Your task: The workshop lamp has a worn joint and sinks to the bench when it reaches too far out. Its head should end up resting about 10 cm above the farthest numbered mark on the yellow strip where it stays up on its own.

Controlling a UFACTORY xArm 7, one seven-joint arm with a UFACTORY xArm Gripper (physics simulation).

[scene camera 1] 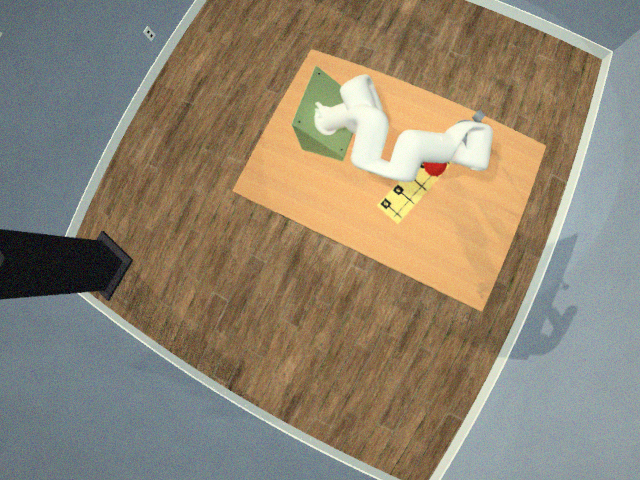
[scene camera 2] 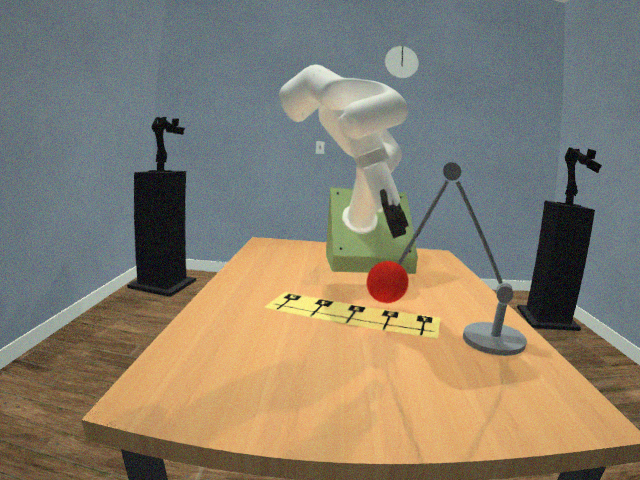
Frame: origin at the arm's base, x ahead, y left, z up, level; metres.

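Seen in the pictures: gripper, fingertip midpoint: (scene camera 2: 401, 231); arm's base, link origin: (scene camera 1: 326, 121) (scene camera 2: 359, 219).
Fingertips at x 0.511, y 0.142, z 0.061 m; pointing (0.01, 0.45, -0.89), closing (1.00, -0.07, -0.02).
Observation:
Offsets run from my fingertips to a thing's top centre. "pt": to the spot under its first point. Level surfaces: height alone.
The lamp's red ball head {pt dy -0.048, dx -0.008, dz -0.082 m} (scene camera 1: 434, 166) (scene camera 2: 387, 281) hangs above the bench, close to the lamp-base half of the yellow strip {dy -0.093, dx -0.029, dz -0.224 m} (scene camera 1: 405, 209) (scene camera 2: 339, 315). The strip has several black numbered marks, too blurred to read. The lamp's round grey base {pt dy +0.208, dx +0.075, dz -0.212 m} (scene camera 2: 478, 338) stands beyond the strip's right end in scene camera 2. Its two thin arms rise to a dark elbow joint {pt dy +0.100, dx +0.032, dz +0.149 m} (scene camera 2: 452, 171). My black gripper (scene camera 2: 398, 229) is open and empty, pointing down above the head, beside the forearm rod; their exact gap is unclear. In scene camera 1 my arm hides the gripper.
My white arm (scene camera 1: 369, 136) (scene camera 2: 372, 108) rises from the green mounting block (scene camera 1: 310, 98) (scene camera 2: 361, 262) at one end of the wooden bench {dz -0.226 m} (scene camera 1: 320, 201) (scene camera 2: 258, 372). Black pedestals (scene camera 2: 160, 227) (scene camera 2: 563, 258) with small black arms stand beyond both sides of the bench.

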